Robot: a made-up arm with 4 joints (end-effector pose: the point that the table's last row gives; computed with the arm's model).
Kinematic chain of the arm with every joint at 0, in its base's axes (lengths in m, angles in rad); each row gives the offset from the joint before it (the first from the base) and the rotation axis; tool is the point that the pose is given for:
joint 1: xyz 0 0 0.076 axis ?
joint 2: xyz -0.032 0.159 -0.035 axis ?
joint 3: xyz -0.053 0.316 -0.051 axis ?
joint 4: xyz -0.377 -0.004 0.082 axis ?
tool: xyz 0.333 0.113 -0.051
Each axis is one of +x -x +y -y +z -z.
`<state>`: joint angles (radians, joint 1 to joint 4).
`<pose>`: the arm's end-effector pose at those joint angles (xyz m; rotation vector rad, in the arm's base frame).
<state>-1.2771 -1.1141 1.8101 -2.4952</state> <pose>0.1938 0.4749 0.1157 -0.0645 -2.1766 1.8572</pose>
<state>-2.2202 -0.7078 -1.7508 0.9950</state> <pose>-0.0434 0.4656 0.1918 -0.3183 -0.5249 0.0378</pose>
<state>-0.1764 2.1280 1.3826 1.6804</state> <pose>-0.1968 -0.0040 -0.0950 0.1711 -1.7713 0.5249</pose>
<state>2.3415 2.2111 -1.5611 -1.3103</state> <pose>0.2633 0.0257 0.4050 -0.4375 -2.1713 -1.0457</pose>
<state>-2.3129 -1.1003 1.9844 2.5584</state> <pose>0.0473 0.3273 0.2484 -1.4313 -0.8782 2.5312</pose>
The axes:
joint 1: +y
joint 2: +z
joint 3: -y
joint 4: -x

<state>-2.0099 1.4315 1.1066 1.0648</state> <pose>0.2816 0.1685 -0.1850 0.7279 2.7484 -0.3636</pose>
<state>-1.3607 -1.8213 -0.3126 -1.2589</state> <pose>-0.0156 0.1011 0.4486 2.3472 -1.6698 -0.7374</pose>
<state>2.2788 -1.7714 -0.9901 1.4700</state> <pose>-0.2190 0.2094 -0.0741 0.8272 -2.2979 0.0931</pose>
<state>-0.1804 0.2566 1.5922 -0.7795</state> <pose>-0.2832 0.5282 -0.1105 0.7462 -1.5958 0.9048</pose>
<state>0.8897 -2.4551 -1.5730 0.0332</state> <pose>0.1286 -0.1521 -0.1494 0.9178 0.9717 -2.5809</pose>
